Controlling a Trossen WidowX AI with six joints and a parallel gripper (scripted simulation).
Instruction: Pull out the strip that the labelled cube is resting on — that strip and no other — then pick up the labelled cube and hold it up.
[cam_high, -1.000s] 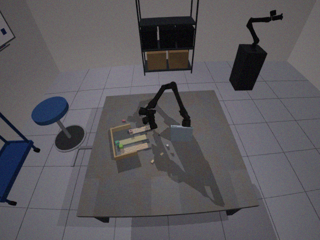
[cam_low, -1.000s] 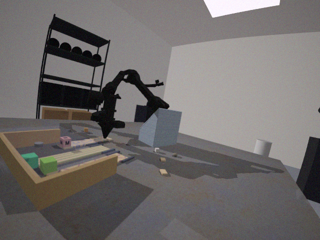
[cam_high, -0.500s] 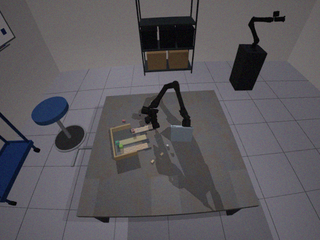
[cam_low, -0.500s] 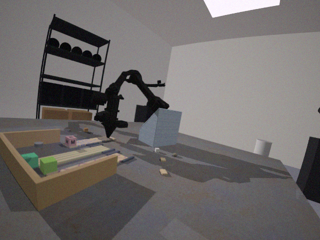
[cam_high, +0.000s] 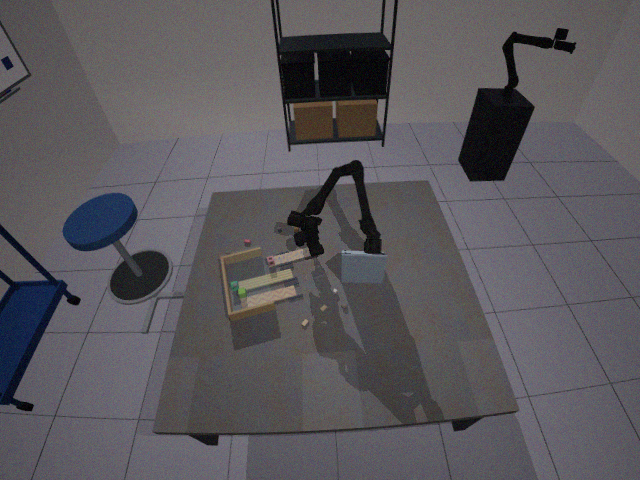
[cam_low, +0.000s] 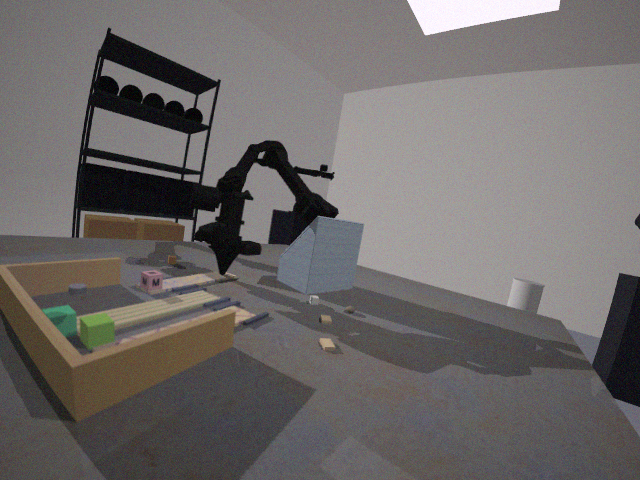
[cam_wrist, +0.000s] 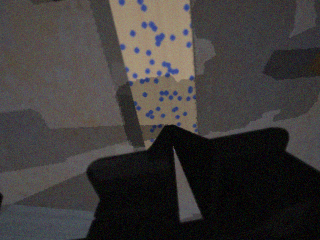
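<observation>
Now: the blue-dotted strip 9 cm ahead of my gripper tip and 3 cm to the left of it.
</observation>
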